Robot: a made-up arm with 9 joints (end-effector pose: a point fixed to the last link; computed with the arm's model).
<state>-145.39 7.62 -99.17 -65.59 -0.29 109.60 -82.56 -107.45 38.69</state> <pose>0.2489 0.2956 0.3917 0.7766 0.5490 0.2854 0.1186</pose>
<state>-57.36 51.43 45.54 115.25 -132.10 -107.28 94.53 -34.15 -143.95</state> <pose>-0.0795 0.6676 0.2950 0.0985 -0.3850 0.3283 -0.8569</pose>
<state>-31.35 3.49 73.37 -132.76 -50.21 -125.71 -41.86 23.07 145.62</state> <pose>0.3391 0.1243 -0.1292 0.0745 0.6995 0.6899 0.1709</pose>
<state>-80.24 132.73 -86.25 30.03 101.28 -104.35 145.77 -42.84 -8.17</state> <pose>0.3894 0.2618 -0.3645 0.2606 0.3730 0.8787 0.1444</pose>
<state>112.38 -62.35 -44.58 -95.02 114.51 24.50 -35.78 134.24 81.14</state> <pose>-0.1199 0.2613 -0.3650 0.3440 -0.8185 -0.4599 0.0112</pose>
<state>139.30 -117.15 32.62 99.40 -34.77 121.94 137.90 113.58 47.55</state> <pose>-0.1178 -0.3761 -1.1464 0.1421 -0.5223 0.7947 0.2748</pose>
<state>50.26 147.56 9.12 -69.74 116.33 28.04 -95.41 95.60 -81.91</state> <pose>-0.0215 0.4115 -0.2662 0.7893 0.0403 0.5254 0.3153</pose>
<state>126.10 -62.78 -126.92 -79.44 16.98 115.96 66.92 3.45 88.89</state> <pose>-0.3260 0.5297 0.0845 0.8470 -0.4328 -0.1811 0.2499</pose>
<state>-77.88 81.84 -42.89 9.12 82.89 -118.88 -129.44 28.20 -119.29</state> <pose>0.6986 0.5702 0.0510 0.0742 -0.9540 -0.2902 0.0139</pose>
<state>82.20 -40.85 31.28 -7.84 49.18 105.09 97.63 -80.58 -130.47</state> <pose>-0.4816 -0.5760 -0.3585 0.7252 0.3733 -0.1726 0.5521</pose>
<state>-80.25 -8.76 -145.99 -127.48 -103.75 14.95 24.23 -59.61 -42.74</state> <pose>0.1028 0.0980 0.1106 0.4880 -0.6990 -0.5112 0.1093</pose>
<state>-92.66 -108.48 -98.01 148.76 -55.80 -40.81 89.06 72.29 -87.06</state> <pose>0.0508 -0.2898 -0.4785 0.4949 -0.2368 -0.1510 -0.8223</pose>
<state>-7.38 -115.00 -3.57 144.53 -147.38 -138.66 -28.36 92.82 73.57</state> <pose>0.5886 0.5927 0.5198 0.7227 0.0002 0.3776 0.5789</pose>
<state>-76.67 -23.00 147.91 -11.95 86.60 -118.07 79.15 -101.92 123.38</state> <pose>0.3831 0.6399 -0.2898 0.7025 -0.4406 0.4833 -0.2807</pose>
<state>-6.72 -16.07 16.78 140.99 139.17 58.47 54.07 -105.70 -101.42</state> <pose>-0.3577 0.3334 0.1725 0.5991 -0.5701 -0.1942 0.5276</pose>
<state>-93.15 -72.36 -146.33 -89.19 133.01 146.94 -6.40 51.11 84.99</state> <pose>0.1251 0.0188 -0.1764 0.7827 -0.2276 0.5645 0.1298</pose>
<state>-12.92 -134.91 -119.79 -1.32 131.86 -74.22 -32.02 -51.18 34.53</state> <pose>-0.6321 -0.4478 0.9118 0.0608 0.4004 -0.1896 0.8945</pose>
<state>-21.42 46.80 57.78 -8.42 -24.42 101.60 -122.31 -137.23 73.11</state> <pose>0.2330 0.7206 -0.6778 0.0540 0.4668 0.8803 -0.0656</pose>
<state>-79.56 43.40 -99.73 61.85 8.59 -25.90 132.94 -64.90 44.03</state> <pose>-0.2698 0.1357 -0.6748 0.2602 0.3840 -0.6085 -0.6439</pose>
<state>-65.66 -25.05 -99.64 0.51 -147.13 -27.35 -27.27 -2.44 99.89</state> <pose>-0.6282 0.8098 -0.6569 0.0819 -0.4298 -0.8974 -0.0558</pose>
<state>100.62 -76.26 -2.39 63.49 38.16 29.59 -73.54 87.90 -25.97</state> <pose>-0.7988 -0.0142 -0.0996 0.0492 0.5129 -0.8162 0.2613</pose>
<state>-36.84 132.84 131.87 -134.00 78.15 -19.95 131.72 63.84 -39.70</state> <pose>0.2454 0.0939 -0.0010 0.8639 -0.3740 -0.3218 0.1009</pose>
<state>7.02 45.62 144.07 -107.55 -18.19 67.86 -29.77 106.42 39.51</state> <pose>0.1607 0.2251 -0.1659 0.7381 -0.1125 0.3070 0.5902</pose>
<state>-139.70 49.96 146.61 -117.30 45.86 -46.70 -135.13 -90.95 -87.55</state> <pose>0.0250 0.1473 0.0951 0.3859 -0.8772 -0.2657 -0.1048</pose>
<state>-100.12 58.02 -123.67 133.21 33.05 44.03 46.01 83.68 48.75</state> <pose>0.0424 0.6601 -0.5315 0.6295 -0.6407 -0.2826 0.3367</pose>
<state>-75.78 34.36 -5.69 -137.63 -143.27 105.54 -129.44 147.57 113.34</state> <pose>-0.2400 -0.1821 0.6248 0.2319 -0.0853 0.3322 -0.9103</pose>
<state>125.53 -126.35 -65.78 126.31 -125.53 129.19 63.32 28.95 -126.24</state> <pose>0.2935 0.5747 0.3017 0.5525 0.8029 0.0225 0.2229</pose>
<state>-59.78 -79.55 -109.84 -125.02 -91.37 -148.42 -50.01 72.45 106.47</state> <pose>-0.3250 -0.1066 0.3159 0.2655 -0.3690 -0.2196 0.8632</pose>
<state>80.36 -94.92 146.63 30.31 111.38 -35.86 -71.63 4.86 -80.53</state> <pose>-0.6298 -0.5603 0.1425 0.0014 0.9136 -0.1855 0.3619</pose>
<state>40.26 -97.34 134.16 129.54 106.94 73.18 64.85 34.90 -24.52</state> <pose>0.2731 -0.0151 -0.3016 0.4548 -0.7575 -0.4113 -0.2239</pose>
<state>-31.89 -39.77 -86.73 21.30 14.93 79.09 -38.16 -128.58 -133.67</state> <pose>-0.6394 -0.0613 -0.3514 0.0722 0.3929 0.5237 -0.7524</pose>
